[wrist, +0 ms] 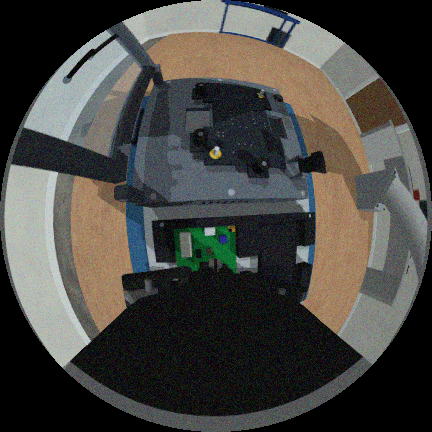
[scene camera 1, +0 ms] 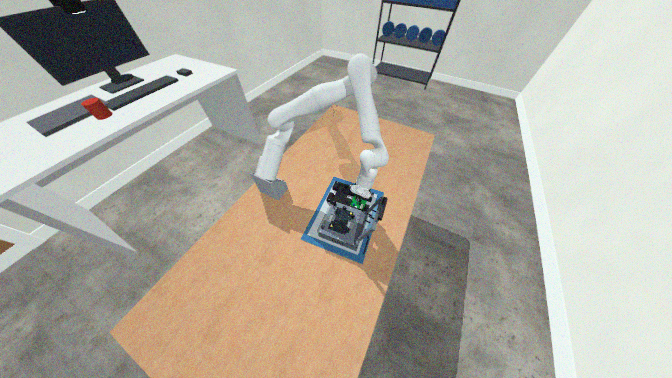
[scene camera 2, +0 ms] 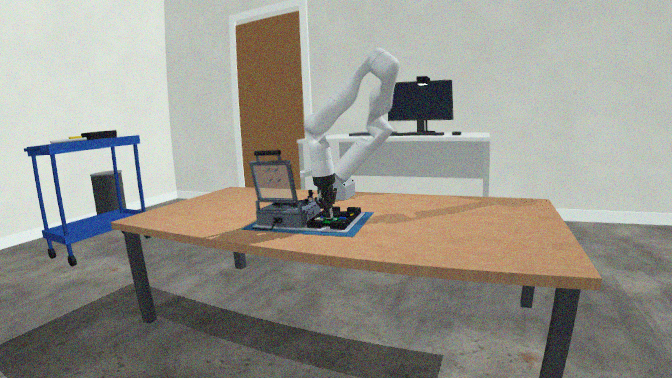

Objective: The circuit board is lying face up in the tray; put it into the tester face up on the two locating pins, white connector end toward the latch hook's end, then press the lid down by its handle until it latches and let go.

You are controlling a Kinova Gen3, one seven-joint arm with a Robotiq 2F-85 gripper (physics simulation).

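Places are measured from the arm's base along level axes (x ahead, y left, z up), in centimetres.
Pixels of known places: gripper, between the fingertips: [wrist: 214, 266] [scene camera 1: 357, 200] [scene camera 2: 329, 218]; arm's base, origin of its link: [wrist: 390, 190] [scene camera 1: 266, 177] [scene camera 2: 340, 173].
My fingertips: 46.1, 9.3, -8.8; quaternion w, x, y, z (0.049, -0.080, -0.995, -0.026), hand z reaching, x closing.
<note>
Ahead of a thing's pixels: the offset from my fingertips to its top centre, as dx, dy, dz. "*": to the spot under its first point. Level surfaces: height alone.
The green circuit board @(+0.9, +0.7, +0.5) [wrist: 205, 245] [scene camera 1: 358, 202] [scene camera 2: 328, 219] lies face up in the black tray @(* -8.1, -2.0, -0.5) [wrist: 273, 241], skewed, with its white connector at the left in the wrist view. My gripper [scene camera 2: 329, 211] [wrist: 214, 266] is shut and empty, low over the board's near edge, and it hides part of the board. The grey tester [wrist: 225, 189] [scene camera 1: 336, 233] [scene camera 2: 279, 211] stands just beyond the tray. Its lid stands open and upright, with the handle @(+11.3, -16.5, +25.3) [scene camera 2: 267, 154] [scene camera 1: 384, 207] on top. A locating pin @(-0.4, -11.3, +5.6) [wrist: 216, 152] on a yellow base stands bare in the nest.
Tester and tray sit on a blue mat @(dz -2.1) [wrist: 135, 225] [scene camera 1: 311, 240] [scene camera 2: 361, 221] on the wooden table @(dz -2.3) [scene camera 1: 247, 284] [scene camera 2: 450, 235]. The arm's base [scene camera 1: 271, 187] is bolted at the table edge. A white desk [scene camera 1: 185, 89] and a shelf rack [scene camera 1: 377, 36] stand farther off.
</note>
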